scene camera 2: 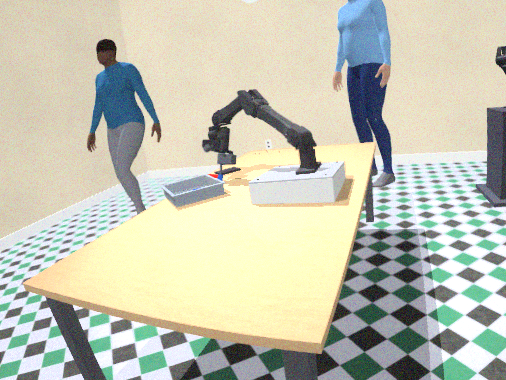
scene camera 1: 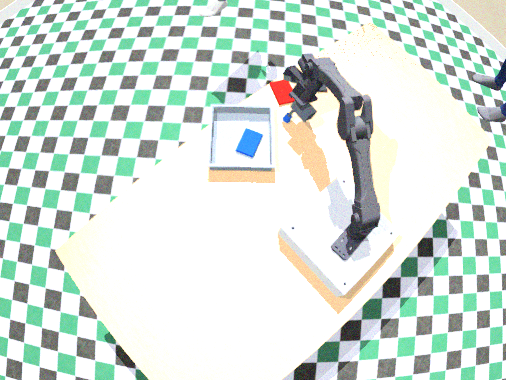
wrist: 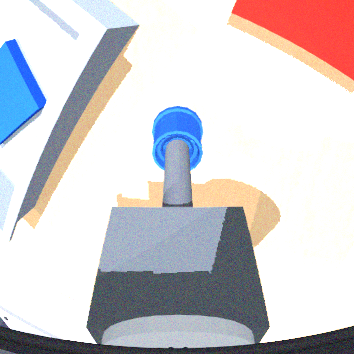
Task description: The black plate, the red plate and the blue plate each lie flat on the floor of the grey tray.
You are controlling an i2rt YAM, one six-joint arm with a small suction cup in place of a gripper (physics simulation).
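Frame: origin at the arm's base, x ahead, y left, z up, level; centimetres.
Where they show: end effector, tool point: (scene camera 1: 286, 119) (wrist: 176, 128); arm's base, origin of the base link: (scene camera 2: 309, 168) (scene camera 1: 355, 232).
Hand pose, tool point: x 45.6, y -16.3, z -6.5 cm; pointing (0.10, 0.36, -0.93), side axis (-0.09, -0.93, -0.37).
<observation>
Things, the pixels of their top centre, and the offset from my tool point. Level surfaces: height alone.
- blue plate, middle of its top: (scene camera 1: 249, 141) dx +2.6, dy +16.5, dz +0.2 cm
- grey tray, middle of its top: (scene camera 1: 241, 133) (scene camera 2: 190, 184) dx +5.5, dy +17.7, dz +3.9 cm
- red plate, middle of its top: (scene camera 1: 283, 91) (scene camera 2: 210, 176) dx +9.5, dy -9.2, dz -0.1 cm
- black plate, middle of its top: (scene camera 1: 311, 82) (scene camera 2: 227, 170) dx +5.1, dy -21.5, dz -0.2 cm
- wooden table, its level: dz -1.1 cm
The blue plate (scene camera 1: 249, 143) (wrist: 17, 92) lies on the floor of the grey tray (scene camera 1: 242, 167) (scene camera 2: 200, 193) (wrist: 82, 102). The red plate (scene camera 1: 282, 92) (scene camera 2: 213, 176) (wrist: 305, 30) lies flat on the table outside the tray, past its right back corner in scene camera 1. The black plate (scene camera 1: 322, 90) (scene camera 2: 231, 170) lies on the table beside the red plate; the arm hides most of it in scene camera 1, and it does not show in the wrist view. My suction cup (scene camera 1: 287, 118) (scene camera 2: 220, 177) (wrist: 177, 137) is empty, above the table between the tray and the red plate.
The arm stands on a white base box (scene camera 1: 310, 237) (scene camera 2: 295, 192) on the wooden table (scene camera 1: 175, 240) (scene camera 2: 200, 260). One person (scene camera 2: 120, 95) stands beyond the table on the left, another (scene camera 2: 365, 40) beyond it on the right. A dark pedestal (scene camera 2: 497, 150) stands at the far right.
</observation>
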